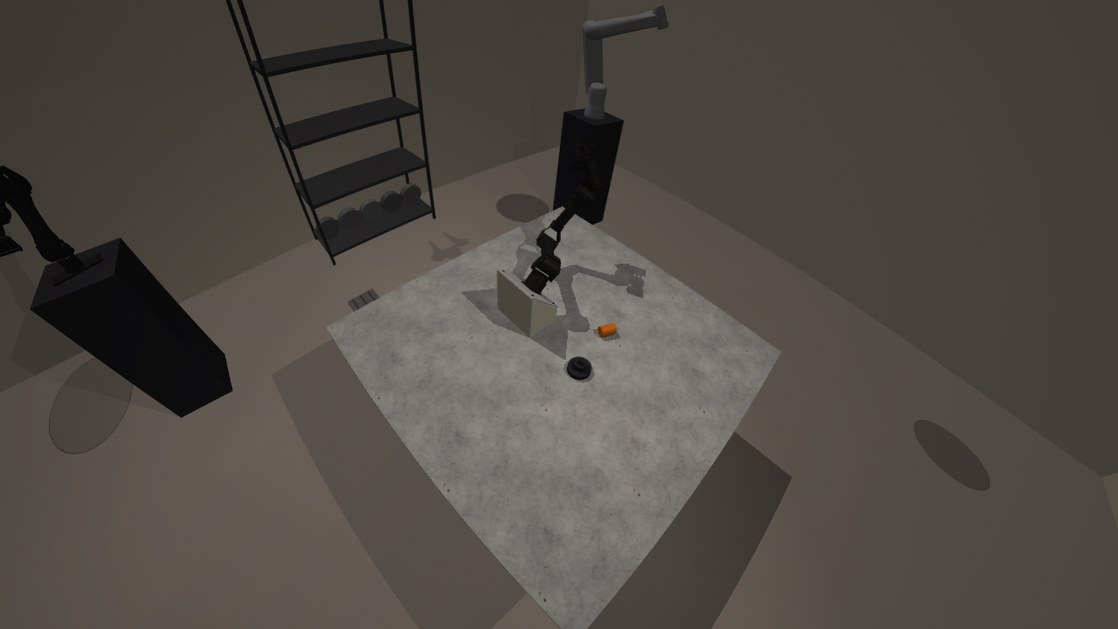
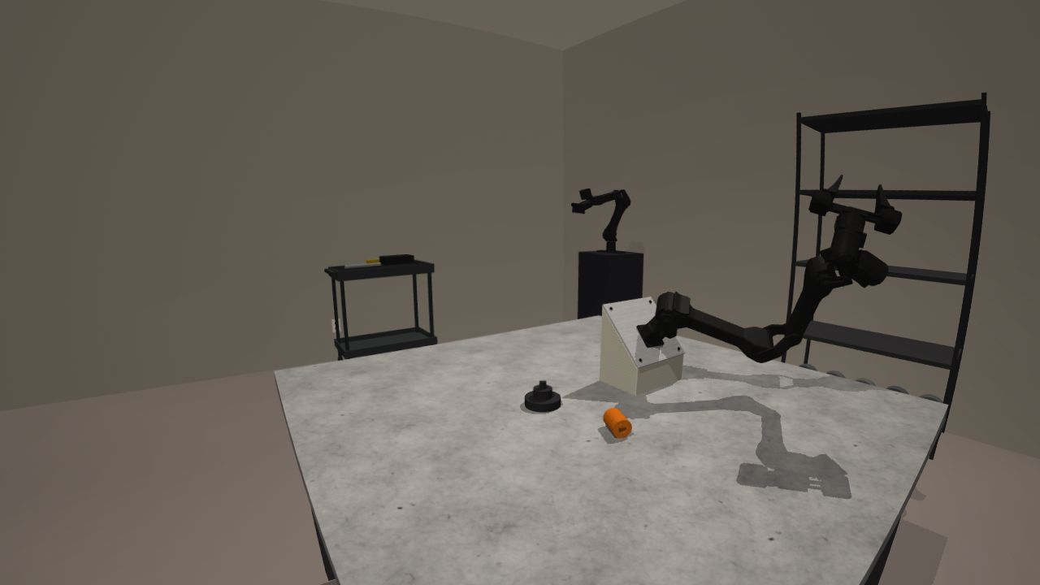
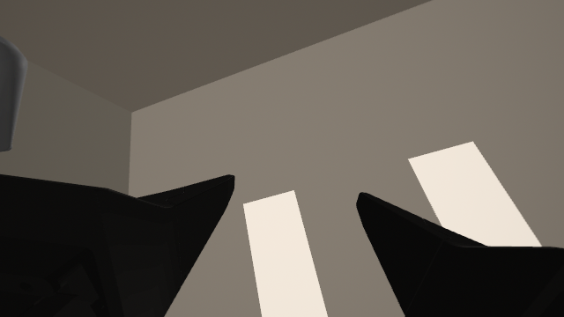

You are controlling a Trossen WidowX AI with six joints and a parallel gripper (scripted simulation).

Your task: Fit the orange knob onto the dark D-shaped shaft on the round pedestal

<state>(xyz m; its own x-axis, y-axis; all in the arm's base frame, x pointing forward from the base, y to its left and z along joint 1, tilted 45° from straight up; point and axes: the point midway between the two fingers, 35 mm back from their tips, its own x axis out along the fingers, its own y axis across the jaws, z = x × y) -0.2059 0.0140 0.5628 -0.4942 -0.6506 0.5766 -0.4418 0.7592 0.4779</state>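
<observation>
The orange knob lies 50 cm ahead of my gripper tip, 24 cm to the right of it and 51 cm below it. Round my gripper tip: dark round pedestal: 56 cm ahead, 43 cm to the right, 50 cm below.
</observation>
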